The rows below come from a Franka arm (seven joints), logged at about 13 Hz.
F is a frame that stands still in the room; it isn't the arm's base.
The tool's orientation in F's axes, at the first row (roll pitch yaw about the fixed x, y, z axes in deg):
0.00, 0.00, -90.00
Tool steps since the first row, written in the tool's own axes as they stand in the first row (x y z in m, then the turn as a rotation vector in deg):
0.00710, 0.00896, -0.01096, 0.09, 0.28, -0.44
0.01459, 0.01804, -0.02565, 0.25, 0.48, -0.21
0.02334, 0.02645, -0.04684, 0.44, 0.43, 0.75
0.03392, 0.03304, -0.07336, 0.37, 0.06, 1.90
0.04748, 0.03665, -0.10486, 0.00, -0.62, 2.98
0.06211, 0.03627, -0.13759, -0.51, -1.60, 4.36
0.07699, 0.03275, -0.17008, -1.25, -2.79, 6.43
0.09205, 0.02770, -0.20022, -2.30, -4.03, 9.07
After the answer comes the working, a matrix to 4 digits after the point.
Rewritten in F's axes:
0.00896, -0.00710, -0.01096, 0.28, -0.09, -0.44
0.01804, -0.01459, -0.02565, 0.48, -0.25, -0.21
0.02645, -0.02334, -0.04684, 0.43, -0.44, 0.75
0.03304, -0.03392, -0.07336, 0.06, -0.37, 1.90
0.03665, -0.04748, -0.10486, -0.62, 0.00, 2.98
0.03627, -0.06211, -0.13759, -1.60, 0.51, 4.36
0.03275, -0.07699, -0.17008, -2.79, 1.25, 6.43
0.02770, -0.09205, -0.20022, -4.03, 2.30, 9.07

The tool's axes in the first row as the columns of a matrix, in F's axes (rounded; the answer above uses it unrounded):
0.0000, 1.0000, 0.0000
-1.0000, 0.0000, 0.0000
0.0000, 0.0000, 1.0000

